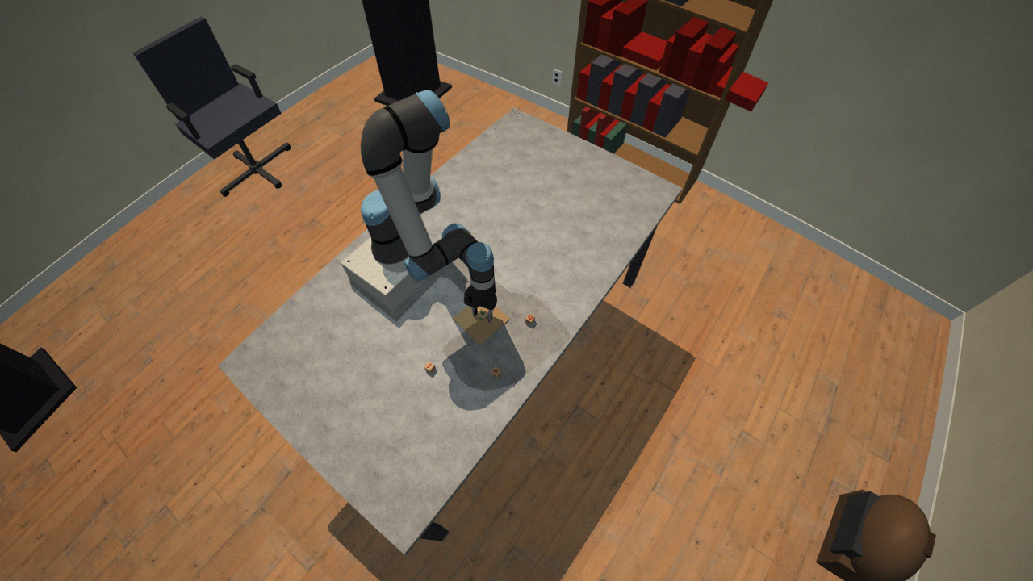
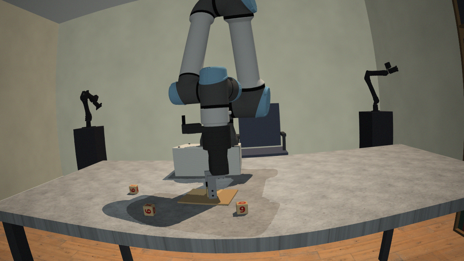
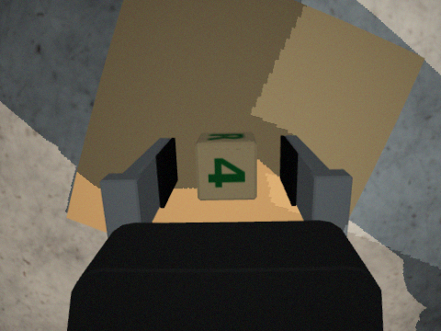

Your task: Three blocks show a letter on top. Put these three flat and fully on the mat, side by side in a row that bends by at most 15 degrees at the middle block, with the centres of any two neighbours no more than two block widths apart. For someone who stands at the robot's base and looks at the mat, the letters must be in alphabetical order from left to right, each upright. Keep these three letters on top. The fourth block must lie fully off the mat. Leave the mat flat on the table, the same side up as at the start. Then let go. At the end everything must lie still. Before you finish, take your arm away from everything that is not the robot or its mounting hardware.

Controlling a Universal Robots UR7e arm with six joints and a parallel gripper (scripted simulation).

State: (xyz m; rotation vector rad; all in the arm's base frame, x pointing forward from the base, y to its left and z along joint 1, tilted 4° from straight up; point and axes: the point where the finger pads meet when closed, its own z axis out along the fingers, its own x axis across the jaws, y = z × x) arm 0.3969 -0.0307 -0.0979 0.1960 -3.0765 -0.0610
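My gripper is now 10 mm to the left of the tan mat and 20 mm above it. The rest, counted from my hand: X block 150 mm ahead, 150 mm to the right, 10 mm below; then Q block 150 mm ahead, 70 mm to the left, 10 mm below.
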